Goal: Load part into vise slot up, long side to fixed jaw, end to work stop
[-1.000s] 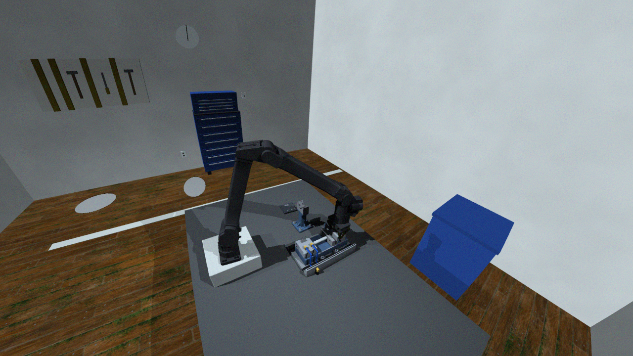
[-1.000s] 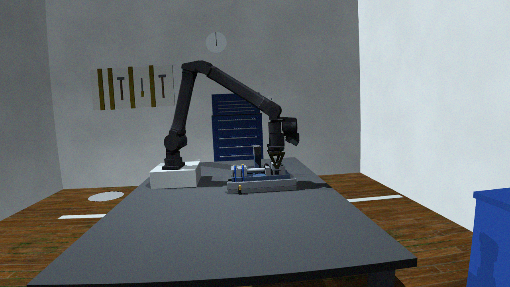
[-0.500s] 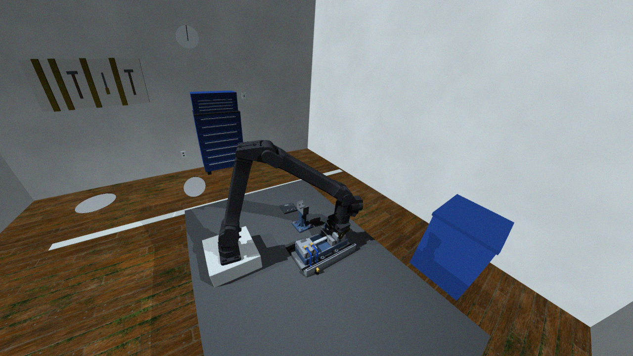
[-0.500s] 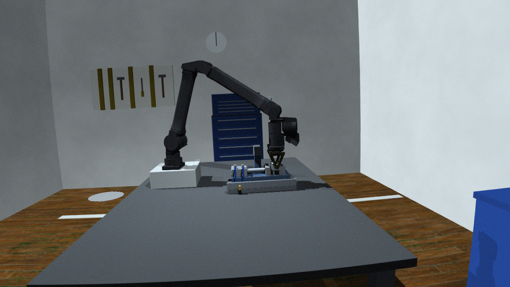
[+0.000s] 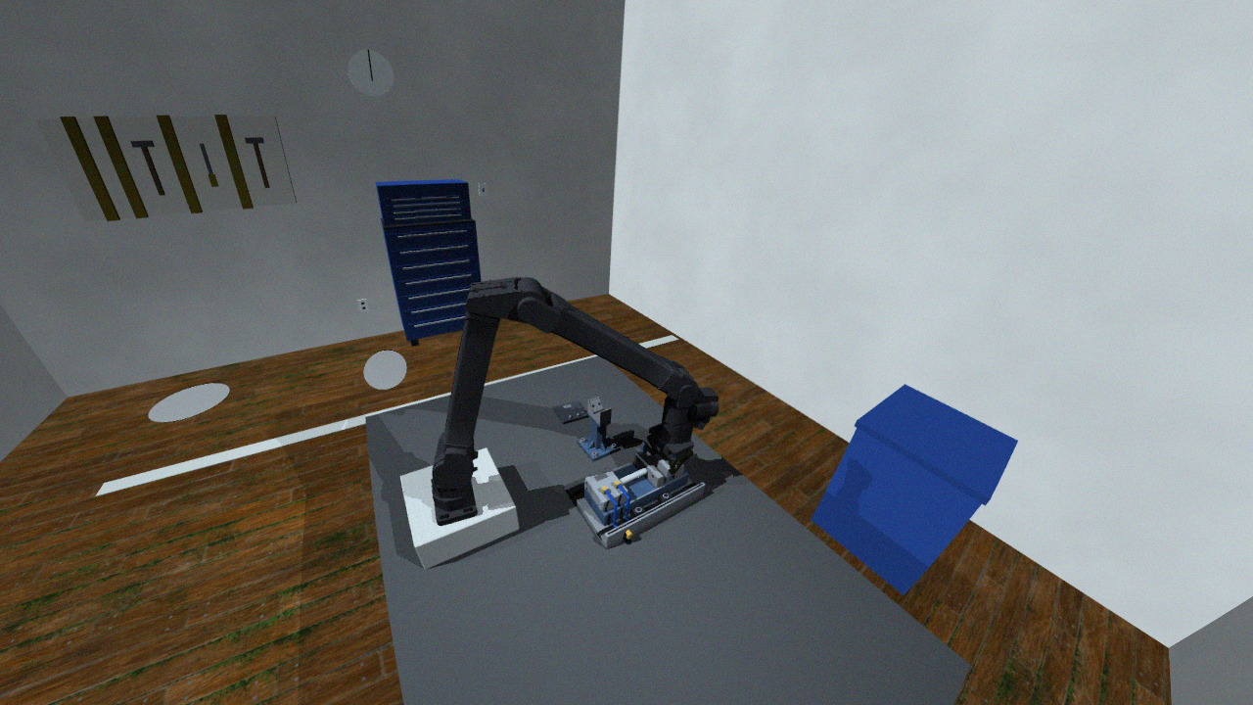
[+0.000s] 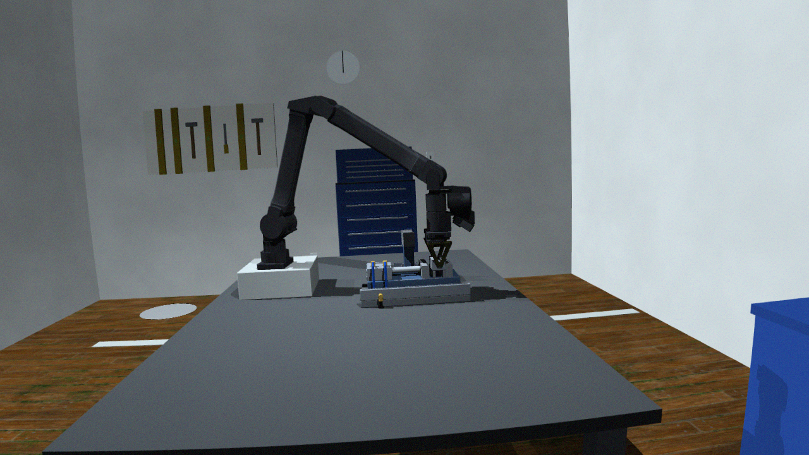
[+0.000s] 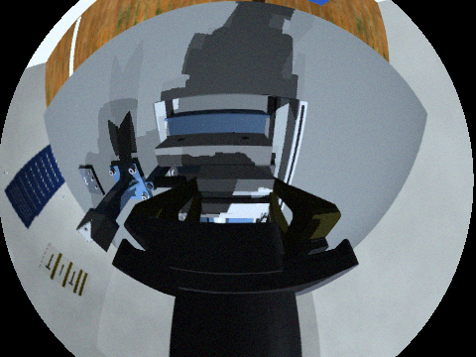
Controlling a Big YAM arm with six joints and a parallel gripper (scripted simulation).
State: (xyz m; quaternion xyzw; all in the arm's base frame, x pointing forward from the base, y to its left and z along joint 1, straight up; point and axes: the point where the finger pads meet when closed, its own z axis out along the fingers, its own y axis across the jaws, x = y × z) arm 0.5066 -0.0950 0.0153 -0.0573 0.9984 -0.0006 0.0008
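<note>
The part is right at my hand. Round my hand: air cylinder (17 cm behind, 2 cm below); vise (8 cm behind, 6 cm below, 1 cm to the left).
</note>
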